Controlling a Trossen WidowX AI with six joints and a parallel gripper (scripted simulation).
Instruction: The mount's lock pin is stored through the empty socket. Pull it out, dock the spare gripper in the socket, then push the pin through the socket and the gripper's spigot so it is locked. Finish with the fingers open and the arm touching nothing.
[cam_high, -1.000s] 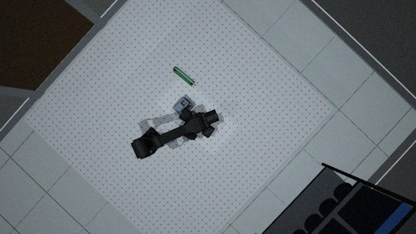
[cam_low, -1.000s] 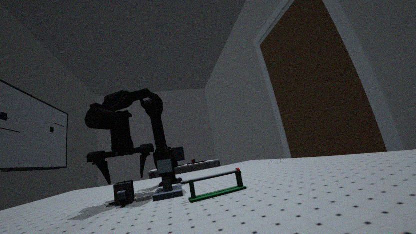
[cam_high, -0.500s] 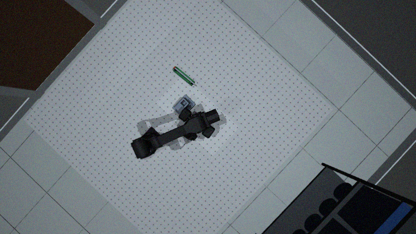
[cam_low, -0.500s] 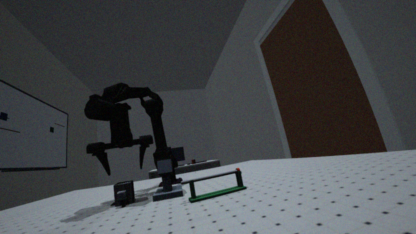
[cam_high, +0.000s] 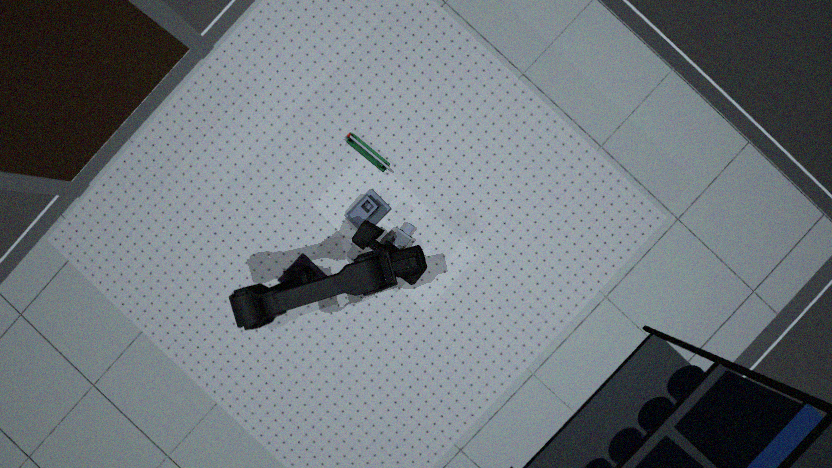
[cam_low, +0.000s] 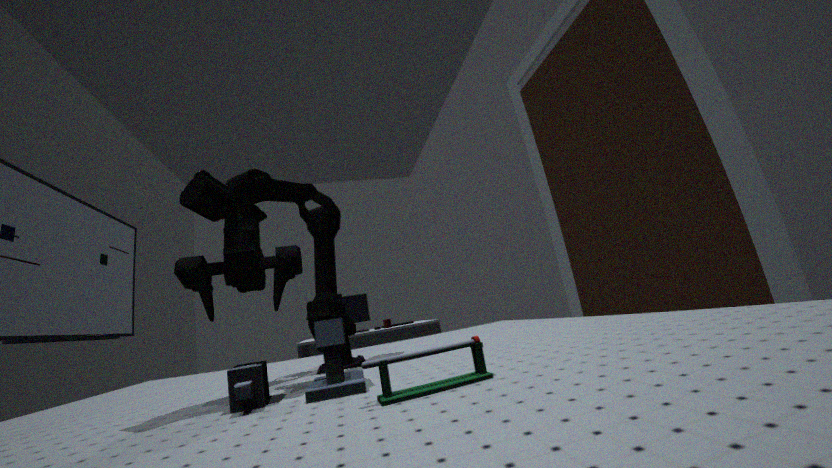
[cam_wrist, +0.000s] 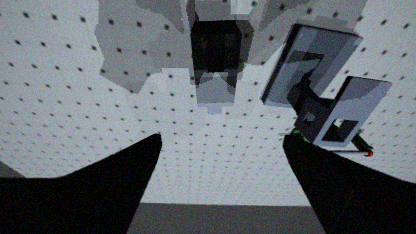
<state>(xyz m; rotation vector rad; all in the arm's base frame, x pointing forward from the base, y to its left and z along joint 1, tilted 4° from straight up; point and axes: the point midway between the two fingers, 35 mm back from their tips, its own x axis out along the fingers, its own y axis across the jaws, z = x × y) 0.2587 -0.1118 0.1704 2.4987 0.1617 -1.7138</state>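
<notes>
Now: gripper tip 10 cm above the spare gripper. From my gripper tip the other things lie so: green rack: 12 cm ahead, 25 cm to the left, 11 cm below; then grey mount: 13 cm to the left, 8 cm below.
</notes>
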